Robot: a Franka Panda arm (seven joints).
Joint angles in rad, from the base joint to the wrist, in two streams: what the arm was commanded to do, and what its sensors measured. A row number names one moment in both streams.
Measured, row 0:
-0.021, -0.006, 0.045, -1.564, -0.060, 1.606, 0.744
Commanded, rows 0 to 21:
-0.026, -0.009, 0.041, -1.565, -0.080, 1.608, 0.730
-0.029, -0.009, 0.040, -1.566, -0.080, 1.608, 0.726
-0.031, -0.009, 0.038, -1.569, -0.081, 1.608, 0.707
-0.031, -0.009, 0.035, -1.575, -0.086, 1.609, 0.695
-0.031, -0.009, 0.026, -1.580, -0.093, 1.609, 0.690
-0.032, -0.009, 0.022, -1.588, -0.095, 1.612, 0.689
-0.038, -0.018, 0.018, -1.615, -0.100, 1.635, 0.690
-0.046, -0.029, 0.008, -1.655, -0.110, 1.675, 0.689
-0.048, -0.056, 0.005, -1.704, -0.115, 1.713, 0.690
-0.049, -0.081, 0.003, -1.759, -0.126, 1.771, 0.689
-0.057, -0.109, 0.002, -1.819, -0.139, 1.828, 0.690
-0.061, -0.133, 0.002, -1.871, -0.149, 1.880, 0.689
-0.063, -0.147, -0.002, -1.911, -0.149, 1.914, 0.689
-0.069, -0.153, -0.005, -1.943, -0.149, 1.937, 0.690
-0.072, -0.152, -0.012, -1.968, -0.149, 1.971, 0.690
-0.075, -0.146, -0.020, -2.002, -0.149, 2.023, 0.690
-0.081, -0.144, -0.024, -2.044, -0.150, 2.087, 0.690
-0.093, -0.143, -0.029, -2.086, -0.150, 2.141, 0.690
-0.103, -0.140, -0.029, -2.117, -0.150, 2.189, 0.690
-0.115, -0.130, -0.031, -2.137, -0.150, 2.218, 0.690
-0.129, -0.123, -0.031, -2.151, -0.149, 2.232, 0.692
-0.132, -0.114, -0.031, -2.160, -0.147, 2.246, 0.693
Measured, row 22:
-0.104, -0.113, -0.035, -2.100, -0.135, 2.177, 0.701
